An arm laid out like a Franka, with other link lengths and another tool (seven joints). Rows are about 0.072 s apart.
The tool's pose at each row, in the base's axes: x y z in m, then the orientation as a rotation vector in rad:
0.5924 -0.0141 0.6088 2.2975 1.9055 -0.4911
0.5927 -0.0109 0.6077 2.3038 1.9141 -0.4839
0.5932 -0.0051 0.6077 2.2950 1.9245 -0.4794
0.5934 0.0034 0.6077 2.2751 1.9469 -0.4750
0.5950 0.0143 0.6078 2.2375 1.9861 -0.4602
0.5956 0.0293 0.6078 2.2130 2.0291 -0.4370
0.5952 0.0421 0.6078 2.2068 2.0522 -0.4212
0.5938 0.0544 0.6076 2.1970 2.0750 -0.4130
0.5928 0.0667 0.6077 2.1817 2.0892 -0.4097
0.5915 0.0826 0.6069 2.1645 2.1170 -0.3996
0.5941 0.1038 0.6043 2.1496 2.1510 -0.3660
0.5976 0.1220 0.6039 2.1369 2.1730 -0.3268
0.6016 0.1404 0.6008 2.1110 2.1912 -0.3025
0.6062 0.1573 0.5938 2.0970 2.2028 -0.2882
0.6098 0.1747 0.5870 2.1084 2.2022 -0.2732
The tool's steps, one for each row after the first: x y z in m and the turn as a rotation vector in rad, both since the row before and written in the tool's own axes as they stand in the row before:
0.0034 -0.0002 0.0000 0.0030 0.0101 -0.0028
0.0055 -0.0007 -0.0017 -0.0039 0.0012 -0.0086
0.0080 -0.0014 -0.0024 -0.0059 0.0001 -0.0191
0.0105 -0.0003 -0.0034 -0.0152 0.0019 -0.0340
0.0143 -0.0014 -0.0043 -0.0102 0.0149 -0.0316
0.0122 -0.0017 -0.0034 -0.0032 0.0134 -0.0144
0.0118 -0.0024 -0.0028 -0.0009 0.0085 -0.0158
0.0118 -0.0019 -0.0030 -0.0044 -0.0005 -0.0132
0.0155 -0.0021 -0.0030 -0.0036 0.0078 -0.0211
0.0212 0.0021 -0.0030 -0.0123 0.0213 -0.0226
0.0178 0.0033 -0.0041 -0.0185 0.0190 -0.0151
0.0185 0.0044 -0.0011 -0.0183 0.0045 -0.0189
0.0177 0.0057 0.0031 -0.0096 0.0040 -0.0111
0.0182 0.0048 0.0030 -0.0027 0.0116 0.0055

